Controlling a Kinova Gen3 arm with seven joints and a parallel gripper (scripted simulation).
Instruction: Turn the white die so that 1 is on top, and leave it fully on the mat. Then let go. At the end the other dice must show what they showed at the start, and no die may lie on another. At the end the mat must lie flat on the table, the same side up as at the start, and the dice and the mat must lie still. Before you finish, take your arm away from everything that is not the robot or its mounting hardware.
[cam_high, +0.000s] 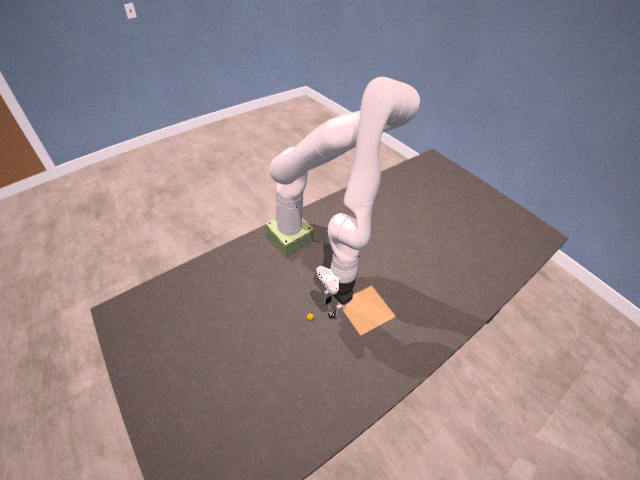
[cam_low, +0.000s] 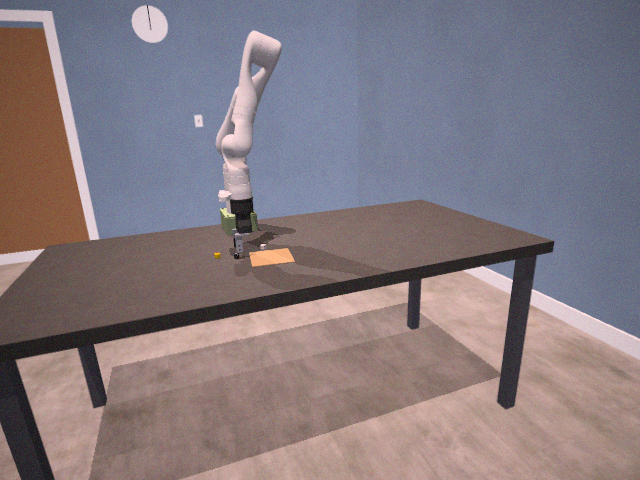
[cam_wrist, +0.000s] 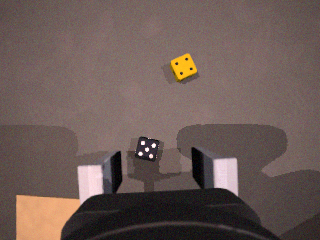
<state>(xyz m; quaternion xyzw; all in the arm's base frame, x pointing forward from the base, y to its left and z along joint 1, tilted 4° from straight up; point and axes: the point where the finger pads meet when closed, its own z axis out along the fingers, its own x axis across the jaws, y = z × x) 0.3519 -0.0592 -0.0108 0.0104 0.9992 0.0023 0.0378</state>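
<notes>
Now: the black die 4 cm below my hand, 1 cm to the right of it and 1 cm ahead of it. From my hand the other things lie so: orange mat: 10 cm to the left, 6 cm ahead, 4 cm below; white die: 10 cm to the left, 5 cm behind, 4 cm below; yellow die: 7 cm to the right, 4 cm below, 3 cm behind.
</notes>
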